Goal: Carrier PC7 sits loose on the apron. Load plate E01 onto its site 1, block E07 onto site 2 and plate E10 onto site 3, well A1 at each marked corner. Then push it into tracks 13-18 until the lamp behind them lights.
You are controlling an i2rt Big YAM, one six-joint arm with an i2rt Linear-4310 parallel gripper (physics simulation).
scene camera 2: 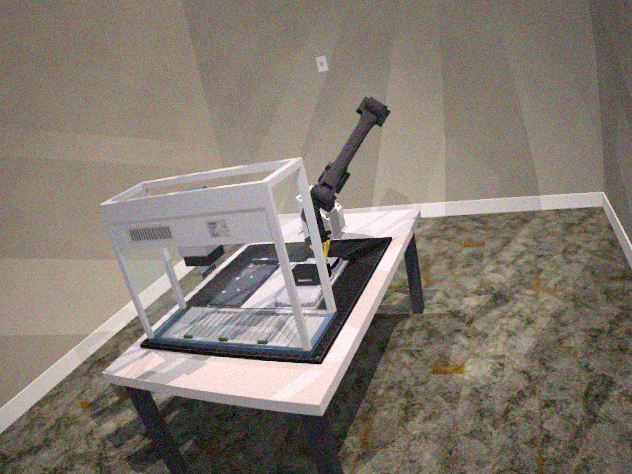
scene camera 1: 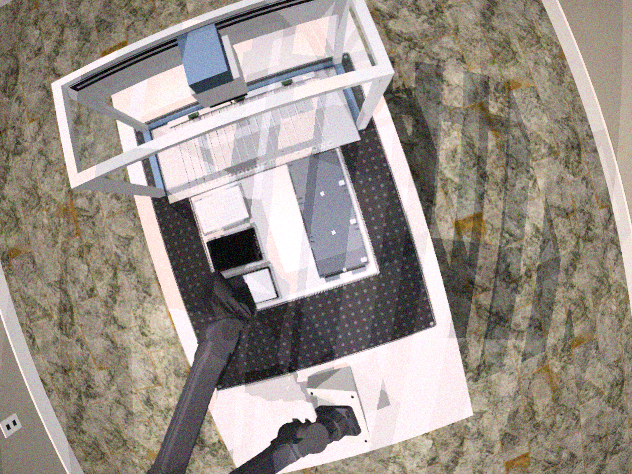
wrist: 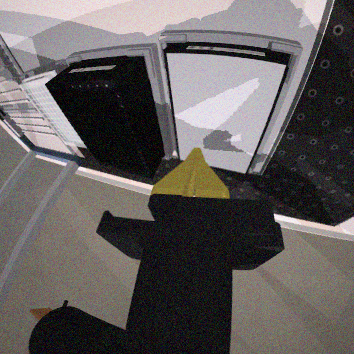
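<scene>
My gripper is shut and empty, its yellow fingertips together at the outer edge of a pale, dark-rimmed plate. The arm hides the fingers in scene camera 1. A black block sits in the middle holder, beside the pale plate. A white plate sits beyond it, nearer the frame. The long grey-blue slab with small white marks, seemingly the carrier, lies across the white apron from them. Plate labels cannot be read.
A white open frame stands over the striped track deck. A blue and grey head hangs from its rail. A dark dotted mat surrounds the apron. The arm's base is on the white table.
</scene>
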